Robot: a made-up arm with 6 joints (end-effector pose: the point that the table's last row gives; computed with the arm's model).
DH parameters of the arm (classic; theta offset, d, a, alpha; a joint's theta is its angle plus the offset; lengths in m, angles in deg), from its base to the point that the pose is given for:
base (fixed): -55.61 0 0.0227 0
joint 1: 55.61 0.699 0.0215 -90
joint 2: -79.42 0 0.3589 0
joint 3: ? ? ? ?
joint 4: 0 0.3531 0.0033 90
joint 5: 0 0.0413 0.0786 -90
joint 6: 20.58 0 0.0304 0
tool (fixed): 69.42 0.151 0 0
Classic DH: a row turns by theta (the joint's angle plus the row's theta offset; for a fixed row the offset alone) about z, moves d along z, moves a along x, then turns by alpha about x.
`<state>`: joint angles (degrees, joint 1 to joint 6).
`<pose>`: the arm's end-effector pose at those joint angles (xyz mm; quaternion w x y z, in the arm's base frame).
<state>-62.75 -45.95 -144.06 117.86 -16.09 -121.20</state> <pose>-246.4 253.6 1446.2 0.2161 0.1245 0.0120 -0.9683</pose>
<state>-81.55 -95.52 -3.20 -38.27 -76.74 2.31</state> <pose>159.2 90.0 974.1 0.0263 -0.3233 0.0201 -0.9457</pose>
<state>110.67 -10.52 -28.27 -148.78 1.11 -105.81</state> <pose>-110.1 277.7 649.4 0.1583 -0.6937 0.6350 0.3008</pose>
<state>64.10 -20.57 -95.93 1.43 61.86 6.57</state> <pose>143.5 385.1 1287.4 0.4545 -0.8529 0.2485 -0.0647</pose>
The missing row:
joint 3: 79.42 0.0294 0.0838 -90
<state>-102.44 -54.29 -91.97 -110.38 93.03 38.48</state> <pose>-85.0 89.4 1391.8 0.6376 -0.5861 -0.2862 0.4099</pose>
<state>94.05 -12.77 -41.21 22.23 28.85 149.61</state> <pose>-92.7 436.9 817.1 0.0755 0.1454 -0.9576 -0.2369</pose>
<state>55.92 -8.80 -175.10 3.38 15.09 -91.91</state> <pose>-145.3 -80.3 1569.1 0.4776 -0.0830 -0.0514 -0.8731</pose>
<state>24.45 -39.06 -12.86 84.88 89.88 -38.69</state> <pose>200.1 265.0 825.6 0.3559 -0.6275 0.3769 0.5810</pose>
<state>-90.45 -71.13 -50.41 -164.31 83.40 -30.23</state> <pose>-38.8 -30.1 1296.5 0.9446 -0.1736 -0.1796 -0.2129</pose>
